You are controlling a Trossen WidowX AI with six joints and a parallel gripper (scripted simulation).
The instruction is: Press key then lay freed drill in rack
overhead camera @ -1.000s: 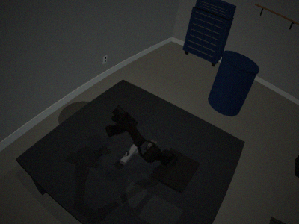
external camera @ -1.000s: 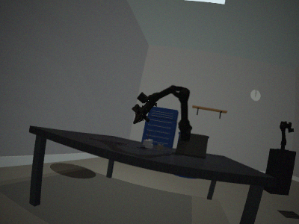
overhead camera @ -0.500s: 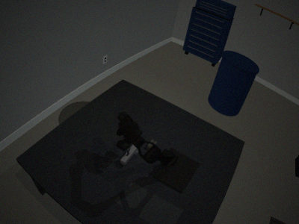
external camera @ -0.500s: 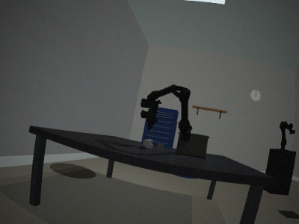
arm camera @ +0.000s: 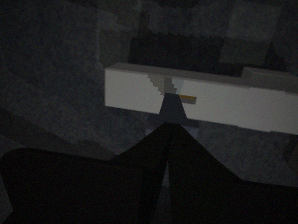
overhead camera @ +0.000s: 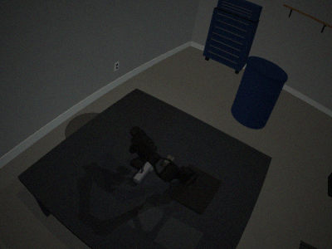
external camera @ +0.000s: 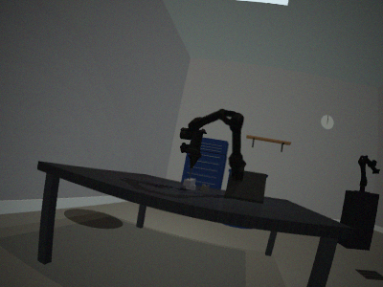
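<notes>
Now: gripper tip 8 cm above the drill and 6 cm to the left of it.
</notes>
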